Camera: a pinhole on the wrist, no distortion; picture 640 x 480 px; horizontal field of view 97.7 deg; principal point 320.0 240.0 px. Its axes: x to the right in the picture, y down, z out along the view. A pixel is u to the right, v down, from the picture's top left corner.
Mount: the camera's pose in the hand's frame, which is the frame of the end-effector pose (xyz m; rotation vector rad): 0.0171 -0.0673 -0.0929 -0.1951 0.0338 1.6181
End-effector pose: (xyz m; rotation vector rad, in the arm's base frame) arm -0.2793 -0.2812 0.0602 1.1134 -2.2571 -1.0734
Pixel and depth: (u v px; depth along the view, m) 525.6 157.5 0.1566
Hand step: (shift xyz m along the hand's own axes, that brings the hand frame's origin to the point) 0.0414 0.0713 0.0489
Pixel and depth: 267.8 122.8 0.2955
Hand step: 0.1115 -0.0728 0.2182
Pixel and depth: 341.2 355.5 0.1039
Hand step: -0.0368 -0.0474 0.0040
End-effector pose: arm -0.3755 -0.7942 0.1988 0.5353 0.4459 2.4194
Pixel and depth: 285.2 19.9 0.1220
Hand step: 0.1003 -0.0594 0.0388
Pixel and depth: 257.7 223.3 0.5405
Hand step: -0.0023 -0.1080 0.4600
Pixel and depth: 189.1 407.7 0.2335
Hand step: -0.1417 -0.1506 0.1393
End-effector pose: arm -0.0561 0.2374 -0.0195 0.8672 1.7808 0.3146
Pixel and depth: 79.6 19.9 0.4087
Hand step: 0.3092 -0.3378 0.3923
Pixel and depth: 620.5 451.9 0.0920
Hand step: -0.0662 0.0393 -0.0236
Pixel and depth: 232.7 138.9 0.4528
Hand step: 0.1384 -0.1334 0.3895
